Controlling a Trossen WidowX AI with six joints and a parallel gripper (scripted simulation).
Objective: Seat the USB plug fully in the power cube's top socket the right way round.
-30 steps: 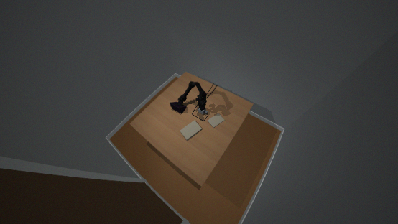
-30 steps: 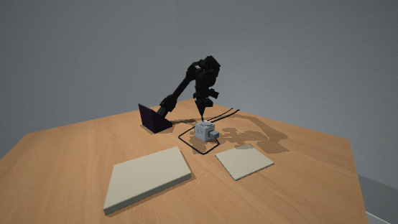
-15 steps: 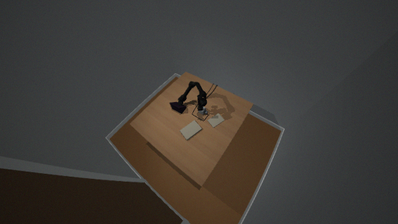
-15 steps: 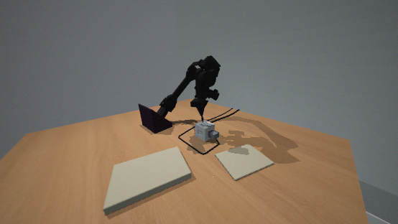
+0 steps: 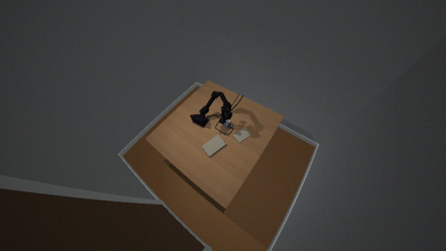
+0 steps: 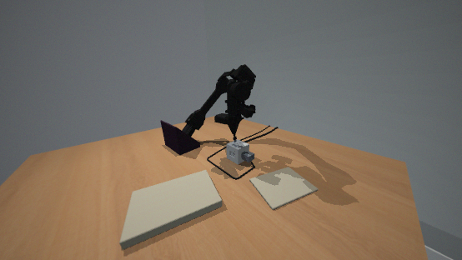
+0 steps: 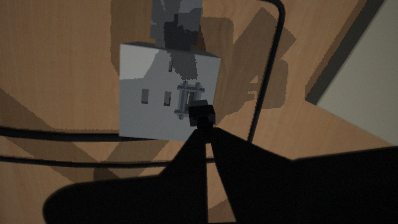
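My gripper tip is 20 mm above the black USB plug. Also, from my gripper tip: thick beige slab (290 mm to the right, 120 mm below, 20 mm ahead); then thin beige plate (230 mm ahead, 130 mm below).
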